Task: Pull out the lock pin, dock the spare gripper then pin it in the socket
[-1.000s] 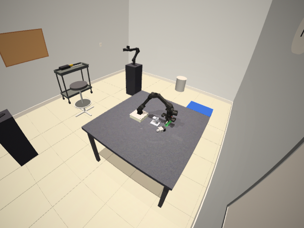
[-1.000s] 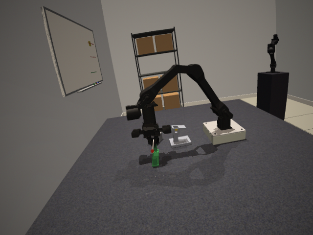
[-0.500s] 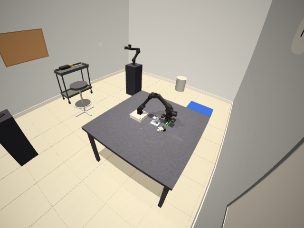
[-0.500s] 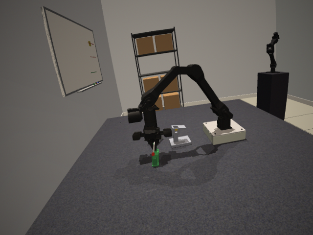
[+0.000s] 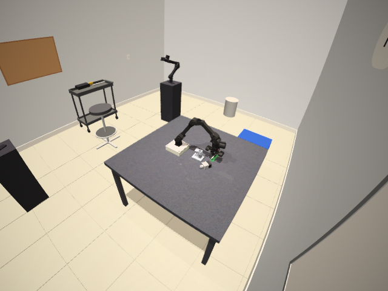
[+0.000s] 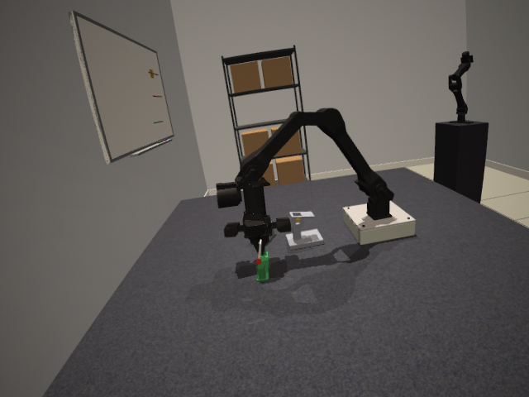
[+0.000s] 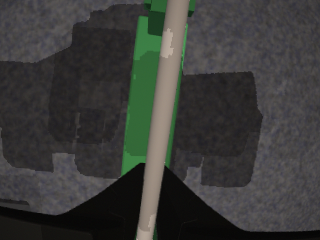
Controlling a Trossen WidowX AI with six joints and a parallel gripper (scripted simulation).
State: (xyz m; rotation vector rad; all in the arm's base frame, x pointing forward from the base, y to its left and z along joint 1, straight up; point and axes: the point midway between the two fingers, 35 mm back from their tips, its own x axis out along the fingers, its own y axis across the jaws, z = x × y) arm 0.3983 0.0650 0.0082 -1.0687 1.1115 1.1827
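My gripper tip is 2 cm to the right of the green cradle. The rest, counted from my gripper tip: spare gripper: 2 cm behind, 16 cm to the right, 1 cm below; grey mount: 14 cm behind, 8 cm to the right, 2 cm above.
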